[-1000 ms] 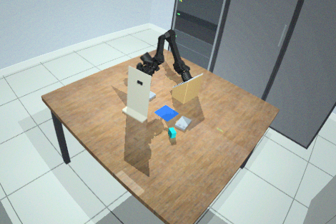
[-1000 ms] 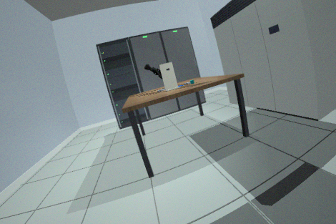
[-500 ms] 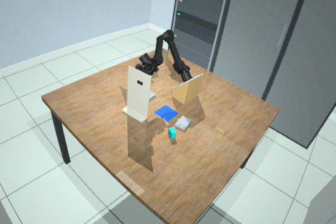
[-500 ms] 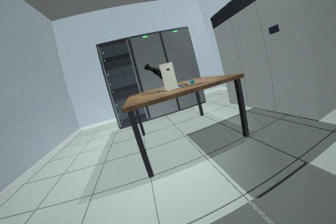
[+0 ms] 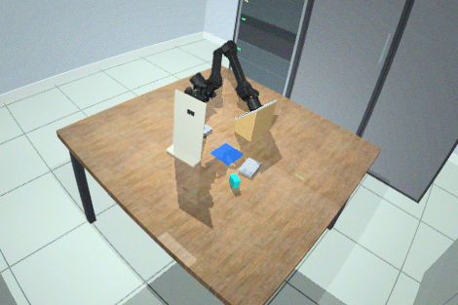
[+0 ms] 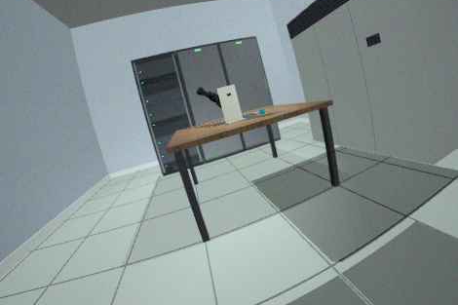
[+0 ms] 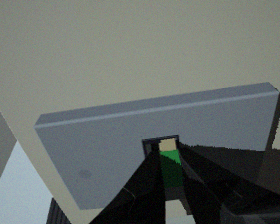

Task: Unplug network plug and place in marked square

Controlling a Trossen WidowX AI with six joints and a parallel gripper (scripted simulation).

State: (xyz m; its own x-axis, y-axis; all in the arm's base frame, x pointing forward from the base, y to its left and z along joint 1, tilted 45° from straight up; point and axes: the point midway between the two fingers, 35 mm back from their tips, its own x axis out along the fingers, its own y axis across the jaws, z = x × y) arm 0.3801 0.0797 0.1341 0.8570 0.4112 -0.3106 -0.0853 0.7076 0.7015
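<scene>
Now: gripper tip 150 mm past the blue marked square, 110 mm to the right of it and 240 mm above it. Round my gripper tip: teal cube (40 mm behind, 290 mm to the left, 220 mm below); white panel (20 mm ahead, 10 mm to the left, 100 mm below); network plug (right at my gripper tip).
</scene>
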